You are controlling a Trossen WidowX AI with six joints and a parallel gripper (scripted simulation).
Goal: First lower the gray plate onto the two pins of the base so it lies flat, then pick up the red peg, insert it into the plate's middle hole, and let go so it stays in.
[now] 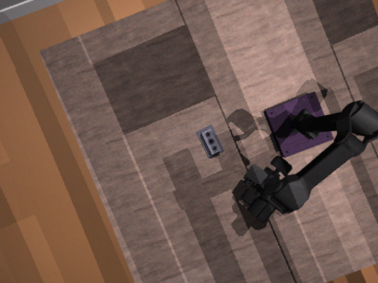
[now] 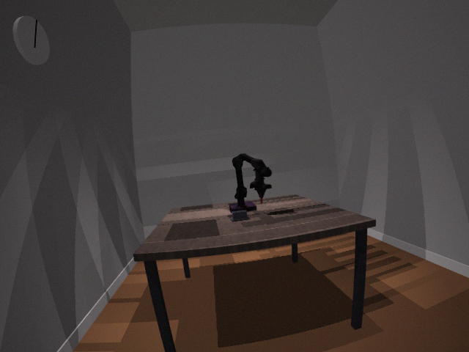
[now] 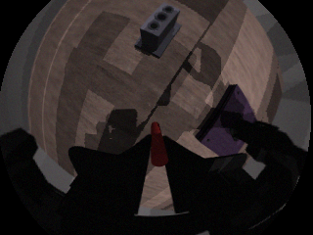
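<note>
My gripper tip is 160 mm to the left of the gray plate, 140 mm short of it and 70 mm above it. Also, from my gripper tip: base (160 mm to the right, 140 mm ahead, 110 mm below); then red peg (right at my gripper tip).
</note>
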